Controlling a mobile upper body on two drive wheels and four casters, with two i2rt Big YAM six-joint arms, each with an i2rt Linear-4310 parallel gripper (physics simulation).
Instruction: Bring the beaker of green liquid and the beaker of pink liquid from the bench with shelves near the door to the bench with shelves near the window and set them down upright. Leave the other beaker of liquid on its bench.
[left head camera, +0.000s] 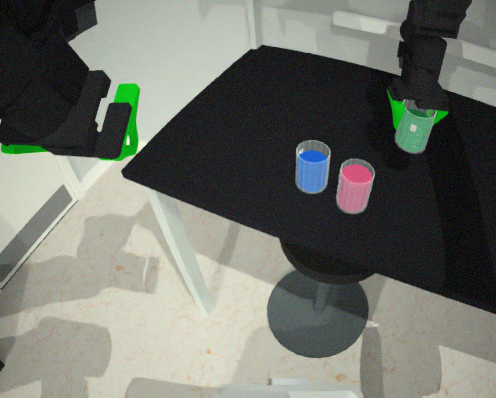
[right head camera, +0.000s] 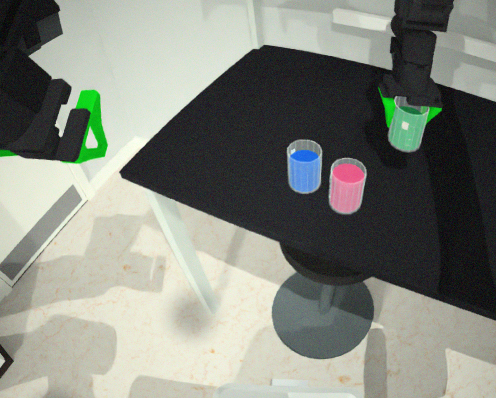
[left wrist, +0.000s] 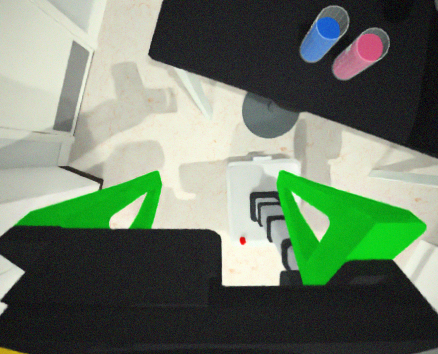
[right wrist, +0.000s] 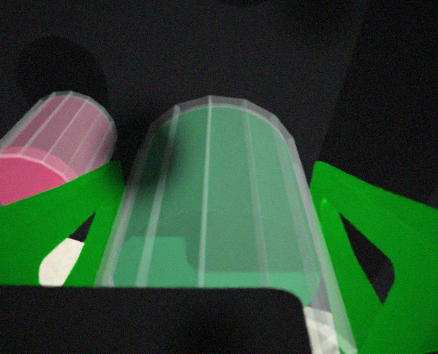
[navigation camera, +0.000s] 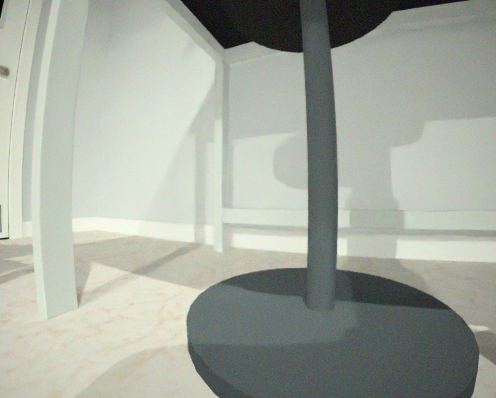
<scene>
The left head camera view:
left gripper: 96, 146
right gripper: 410, 128
pink beaker: 356, 176
green beaker: 412, 134
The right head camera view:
left gripper: 70, 149
right gripper: 404, 126
pink beaker: 347, 177
green beaker: 406, 130
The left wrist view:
left gripper: 219, 177
pink beaker: 370, 46
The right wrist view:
right gripper: 217, 175
green beaker: 217, 197
</scene>
